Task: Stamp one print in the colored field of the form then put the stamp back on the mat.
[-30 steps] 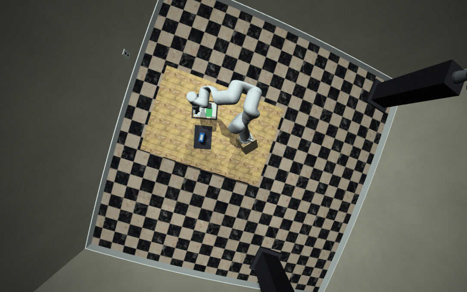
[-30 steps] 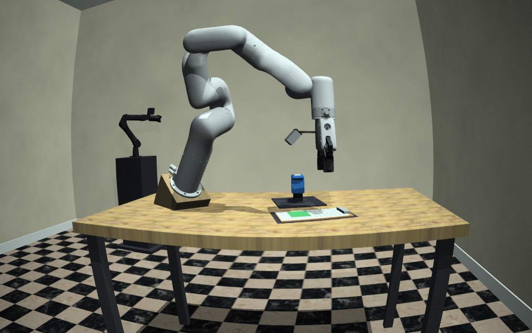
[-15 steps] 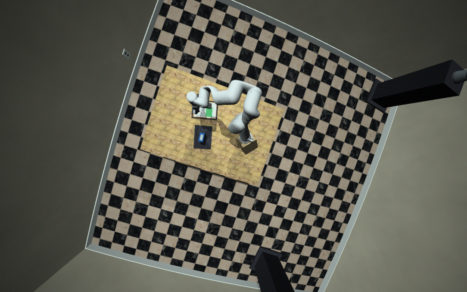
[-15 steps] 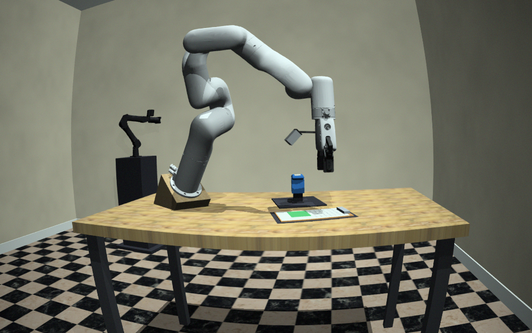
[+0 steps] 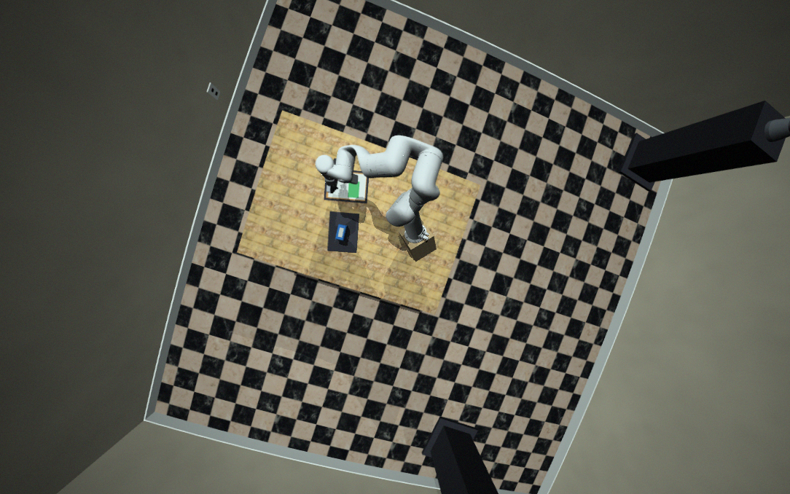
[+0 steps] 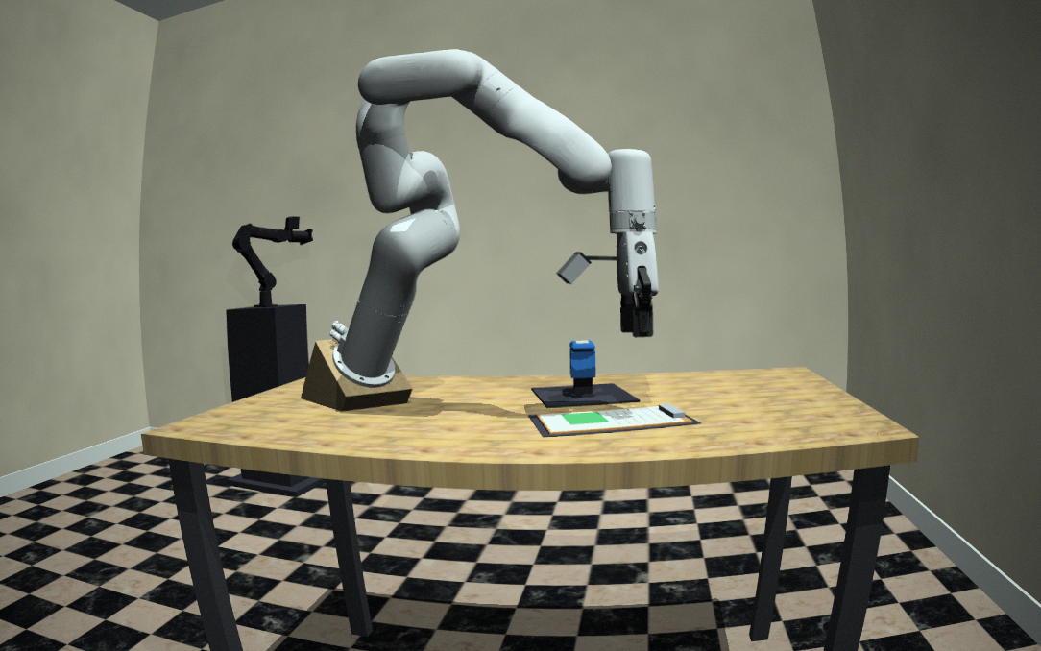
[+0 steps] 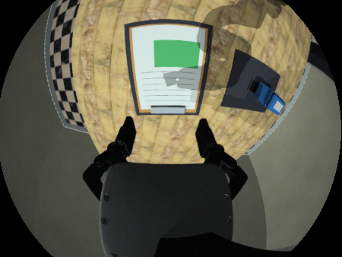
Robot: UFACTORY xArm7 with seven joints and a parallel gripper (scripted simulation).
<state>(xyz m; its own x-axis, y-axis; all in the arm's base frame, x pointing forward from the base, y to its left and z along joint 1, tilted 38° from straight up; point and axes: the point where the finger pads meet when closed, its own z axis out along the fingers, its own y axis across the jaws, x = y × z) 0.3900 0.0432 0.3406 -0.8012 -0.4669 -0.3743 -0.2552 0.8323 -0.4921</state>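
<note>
The blue stamp is 130 mm behind my hand, 250 mm to the left of it and 90 mm below it. The rest, counted from my hand: dark mat: 130 mm behind, 250 mm to the left, 140 mm below.
</note>
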